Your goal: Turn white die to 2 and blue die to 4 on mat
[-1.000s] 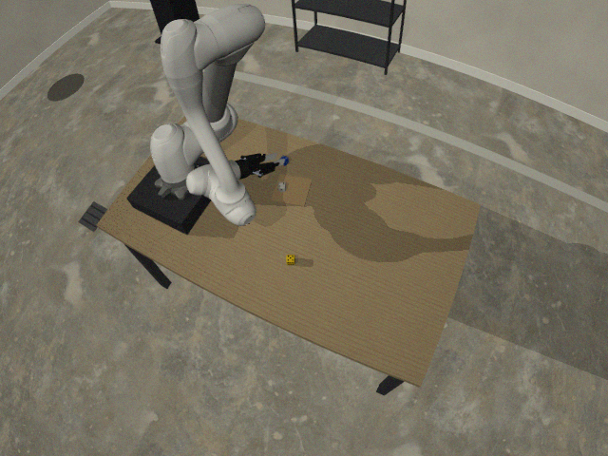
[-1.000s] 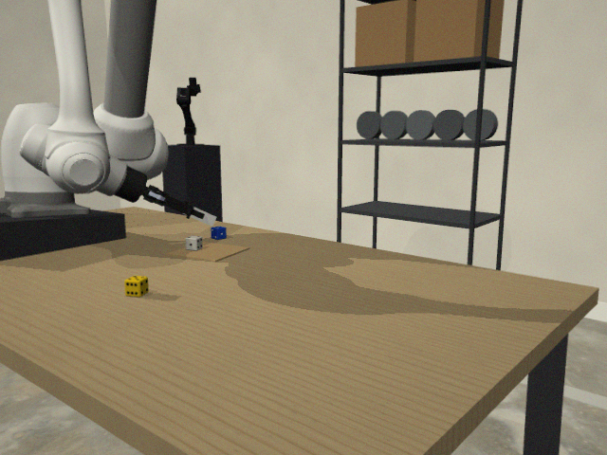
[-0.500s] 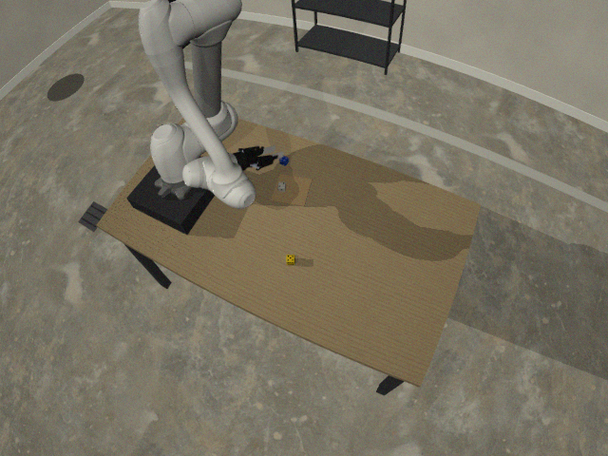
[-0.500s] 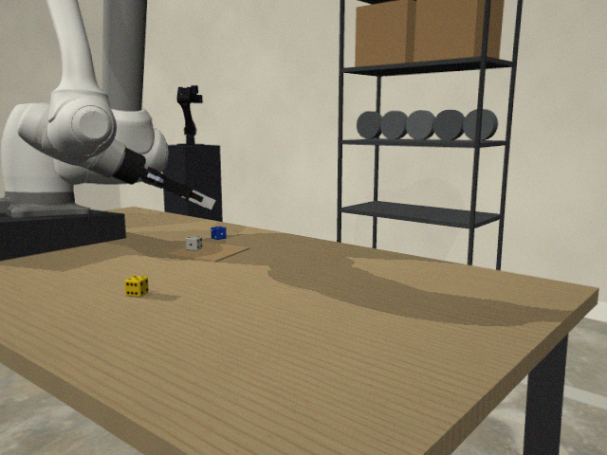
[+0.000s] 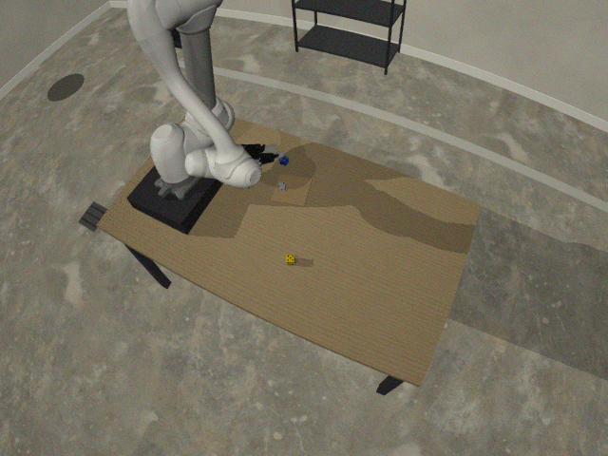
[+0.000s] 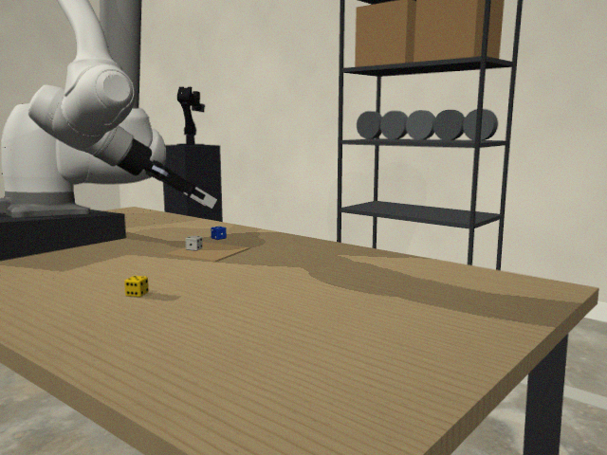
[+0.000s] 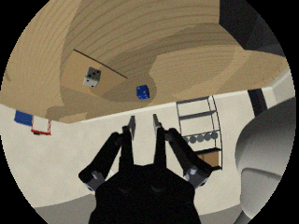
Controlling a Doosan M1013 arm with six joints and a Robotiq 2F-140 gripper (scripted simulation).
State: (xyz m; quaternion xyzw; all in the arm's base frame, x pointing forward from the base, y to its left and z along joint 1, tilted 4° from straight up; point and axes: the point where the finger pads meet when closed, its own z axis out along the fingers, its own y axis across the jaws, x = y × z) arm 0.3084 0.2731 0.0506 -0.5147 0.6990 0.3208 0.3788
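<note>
The blue die lies 100 mm below my hand, 40 mm to the left of it and 10 mm ahead of it. Also, from my hand: white die: 100 mm below, 80 mm to the right, 80 mm ahead; then mat: 120 mm ahead, 110 mm below, 60 mm to the right; then yellow die: 340 mm to the right, 290 mm ahead, 100 mm below.
</note>
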